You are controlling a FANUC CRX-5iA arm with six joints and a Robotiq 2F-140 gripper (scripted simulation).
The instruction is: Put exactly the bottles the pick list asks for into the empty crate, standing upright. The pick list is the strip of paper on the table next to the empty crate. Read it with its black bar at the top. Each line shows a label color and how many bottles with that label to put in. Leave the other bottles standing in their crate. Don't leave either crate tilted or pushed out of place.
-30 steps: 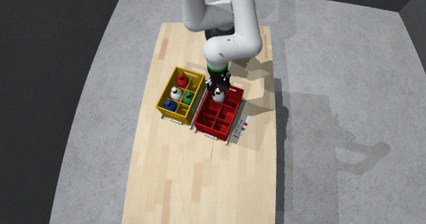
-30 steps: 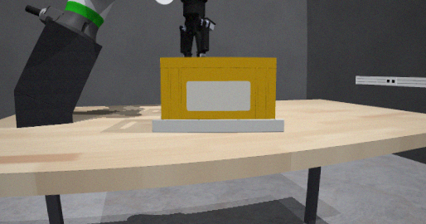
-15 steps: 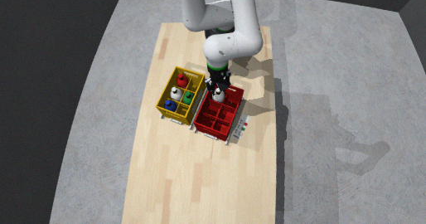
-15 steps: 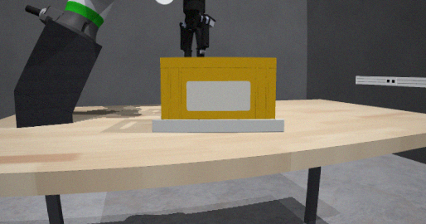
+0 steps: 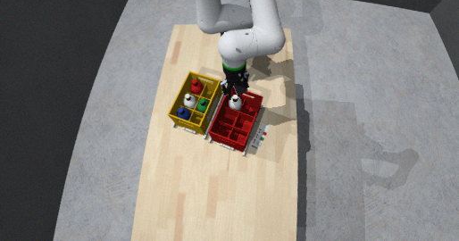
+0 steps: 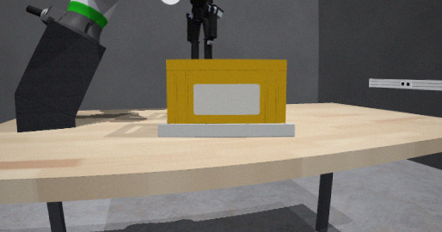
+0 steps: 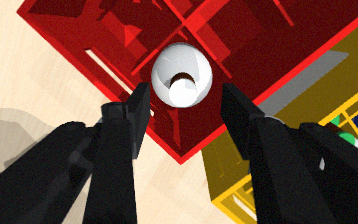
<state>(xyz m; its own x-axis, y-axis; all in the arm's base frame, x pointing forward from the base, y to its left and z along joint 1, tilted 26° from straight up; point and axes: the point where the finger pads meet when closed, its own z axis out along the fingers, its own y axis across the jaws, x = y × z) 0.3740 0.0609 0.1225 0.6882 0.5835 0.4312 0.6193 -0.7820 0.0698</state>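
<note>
The green bottle is 160 mm to the right of my hand, 130 mm below it and 70 mm ahead of it. The rest, counted from my hand: red crate (130 mm below, 90 mm ahead, 40 mm to the left); then yellow crate (200 mm to the right, 130 mm below, 60 mm ahead); then red bottle (240 mm to the right, 130 mm below, 30 mm behind).
</note>
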